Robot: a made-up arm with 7 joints.
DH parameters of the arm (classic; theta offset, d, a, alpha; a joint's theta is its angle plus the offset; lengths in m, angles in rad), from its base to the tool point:
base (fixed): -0.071 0 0 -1.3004
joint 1: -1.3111 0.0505 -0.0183 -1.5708
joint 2: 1.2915 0 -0.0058 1.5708
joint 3: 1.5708 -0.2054 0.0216 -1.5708
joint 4: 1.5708 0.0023 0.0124 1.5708
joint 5: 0 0.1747 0 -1.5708
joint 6: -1.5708 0 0.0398 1.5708
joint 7: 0 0.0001 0 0
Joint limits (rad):
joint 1: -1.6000..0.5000
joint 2: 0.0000..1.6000
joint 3: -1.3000..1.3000
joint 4: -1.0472..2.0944
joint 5: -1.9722..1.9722
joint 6: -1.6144..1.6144
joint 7: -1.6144..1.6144
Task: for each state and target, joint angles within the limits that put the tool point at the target. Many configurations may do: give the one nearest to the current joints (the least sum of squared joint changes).
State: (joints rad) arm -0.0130 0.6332 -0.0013 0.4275 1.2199 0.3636 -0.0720
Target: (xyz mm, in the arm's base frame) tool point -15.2 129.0 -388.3
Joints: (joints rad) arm 0.2425 0.2391 -0.2086 0.6805 1.1994 0.3197 -0.0720
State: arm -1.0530 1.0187 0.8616 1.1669 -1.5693 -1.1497 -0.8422
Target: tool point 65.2 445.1 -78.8
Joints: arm -0.4690 1.2254 1.0294 1.3709 -1.6116 -1.0708 -0.8422
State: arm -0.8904 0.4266 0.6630 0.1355 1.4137 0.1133 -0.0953
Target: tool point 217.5 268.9 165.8
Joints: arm -1.2931 0.8646 0.7069 0.0923 1.4140 0.1115 -0.0953
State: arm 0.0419 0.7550 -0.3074 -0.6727 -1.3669 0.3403 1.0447
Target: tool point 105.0 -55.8 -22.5
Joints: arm -0.5185 0.1268 -0.7163 -1.0132 -1.3913 0.3642 1.0447
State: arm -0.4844 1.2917 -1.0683 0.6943 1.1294 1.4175 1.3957
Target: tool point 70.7 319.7 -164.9
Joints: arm 0.0981 1.6000 -1.0351 0.1797 1.2989 1.6144 1.3957
